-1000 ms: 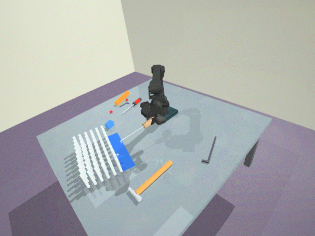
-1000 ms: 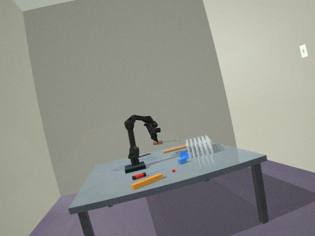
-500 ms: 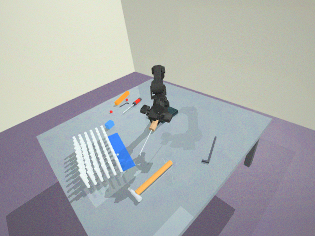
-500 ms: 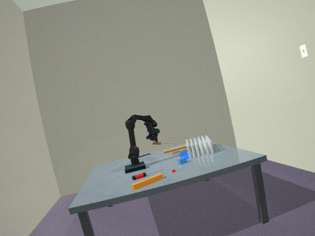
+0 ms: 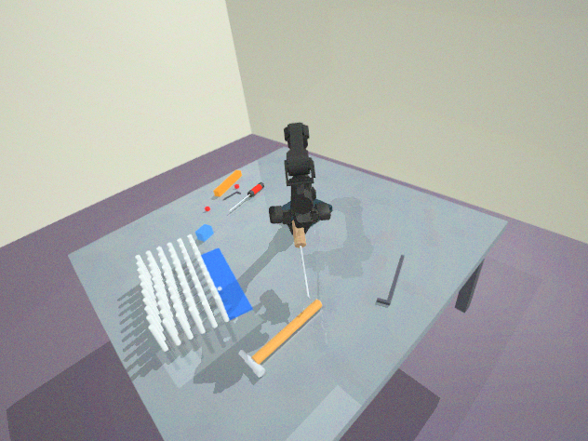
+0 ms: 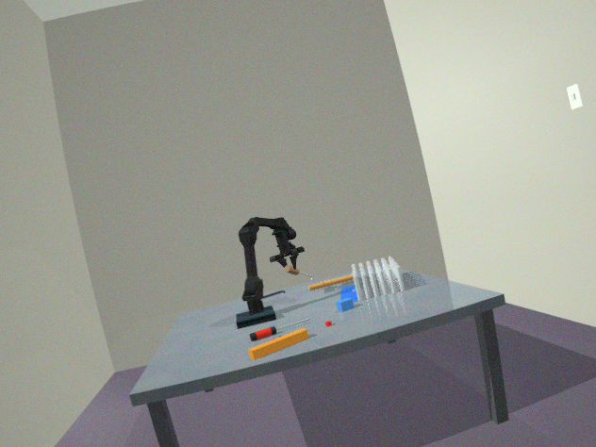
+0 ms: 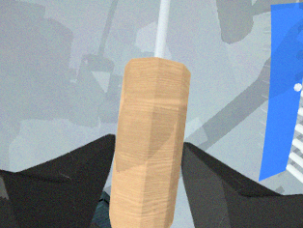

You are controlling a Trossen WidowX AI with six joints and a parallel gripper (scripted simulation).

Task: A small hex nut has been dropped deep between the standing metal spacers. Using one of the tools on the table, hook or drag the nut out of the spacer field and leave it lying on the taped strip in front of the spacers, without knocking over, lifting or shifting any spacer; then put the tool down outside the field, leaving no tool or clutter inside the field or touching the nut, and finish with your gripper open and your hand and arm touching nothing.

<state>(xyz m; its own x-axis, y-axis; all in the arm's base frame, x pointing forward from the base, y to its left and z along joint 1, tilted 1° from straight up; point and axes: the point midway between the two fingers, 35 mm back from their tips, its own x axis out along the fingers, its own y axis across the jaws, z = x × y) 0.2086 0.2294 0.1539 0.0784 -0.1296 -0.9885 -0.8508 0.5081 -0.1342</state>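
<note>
My gripper tip is 50 mm short of the thin-rod tool, 80 mm to the right of it and 40 mm above it. From my gripper tip the other things lie so: hex key (90 mm behind, 640 mm to the right, 150 mm below); blue taped strip (240 mm ahead, 160 mm to the right, 150 mm below); blue block (170 mm ahead, 440 mm to the right, 130 mm below).
</note>
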